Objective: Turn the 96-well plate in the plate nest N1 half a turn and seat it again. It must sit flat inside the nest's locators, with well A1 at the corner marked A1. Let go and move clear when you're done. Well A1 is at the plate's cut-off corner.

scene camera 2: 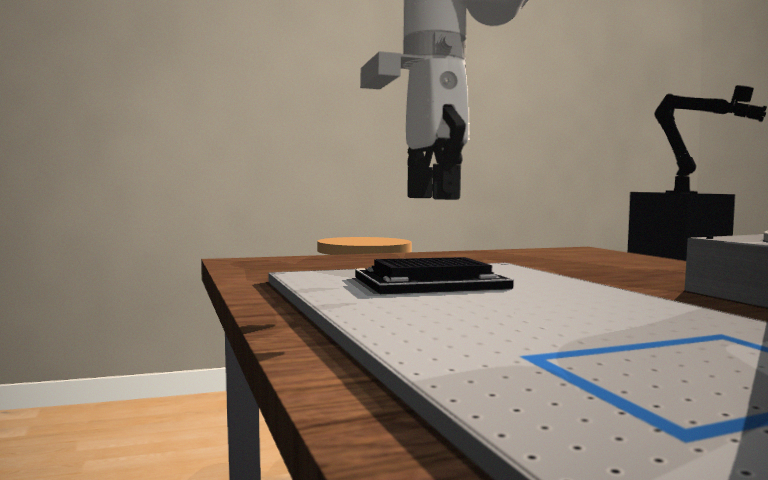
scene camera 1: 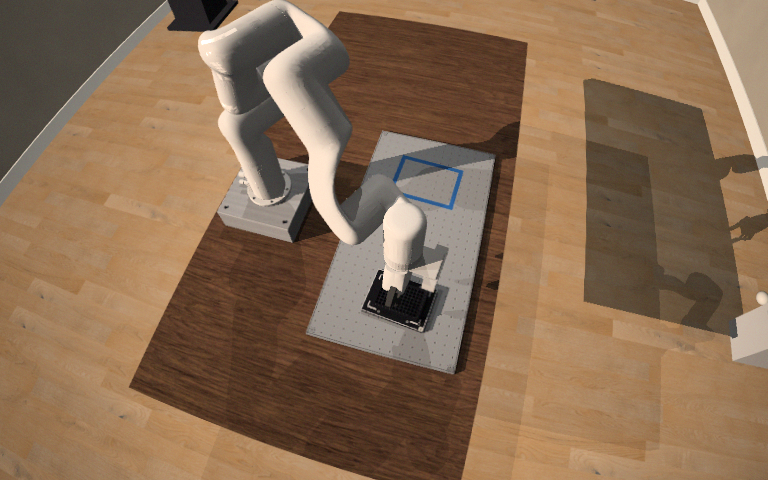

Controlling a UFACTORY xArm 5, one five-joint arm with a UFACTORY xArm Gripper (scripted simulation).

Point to a black 96-well plate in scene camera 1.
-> At 413,295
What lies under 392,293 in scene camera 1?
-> My gripper.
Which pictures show the black 96-well plate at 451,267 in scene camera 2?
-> Scene camera 2 and scene camera 1: all of them.
